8 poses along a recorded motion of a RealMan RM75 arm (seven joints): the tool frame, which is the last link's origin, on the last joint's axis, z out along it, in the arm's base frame.
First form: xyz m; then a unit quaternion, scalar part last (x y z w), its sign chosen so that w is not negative.
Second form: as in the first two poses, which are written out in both.
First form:
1: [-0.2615 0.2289 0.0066 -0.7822 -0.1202 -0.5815 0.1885]
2: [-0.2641 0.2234 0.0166 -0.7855 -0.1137 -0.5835 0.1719]
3: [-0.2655 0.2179 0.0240 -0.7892 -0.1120 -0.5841 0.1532]
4: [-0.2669 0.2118 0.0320 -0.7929 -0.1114 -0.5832 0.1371]
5: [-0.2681 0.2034 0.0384 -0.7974 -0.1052 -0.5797 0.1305]
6: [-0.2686 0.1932 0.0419 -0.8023 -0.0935 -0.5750 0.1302]
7: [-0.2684 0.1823 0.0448 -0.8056 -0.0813 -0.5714 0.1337]
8: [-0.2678 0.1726 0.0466 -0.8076 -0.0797 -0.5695 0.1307]
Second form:
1: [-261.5 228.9 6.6 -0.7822 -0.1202 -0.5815 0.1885]
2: [-264.1 223.4 16.6 -0.7855 -0.1137 -0.5835 0.1719]
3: [-265.5 217.9 24.0 -0.7892 -0.1120 -0.5841 0.1532]
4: [-266.9 211.8 32.0 -0.7929 -0.1114 -0.5832 0.1371]
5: [-268.1 203.4 38.4 -0.7974 -0.1052 -0.5797 0.1305]
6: [-268.6 193.2 41.9 -0.8023 -0.0935 -0.5750 0.1302]
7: [-268.4 182.3 44.8 -0.8056 -0.0813 -0.5714 0.1337]
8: [-267.8 172.6 46.6 -0.8076 -0.0797 -0.5695 0.1307]
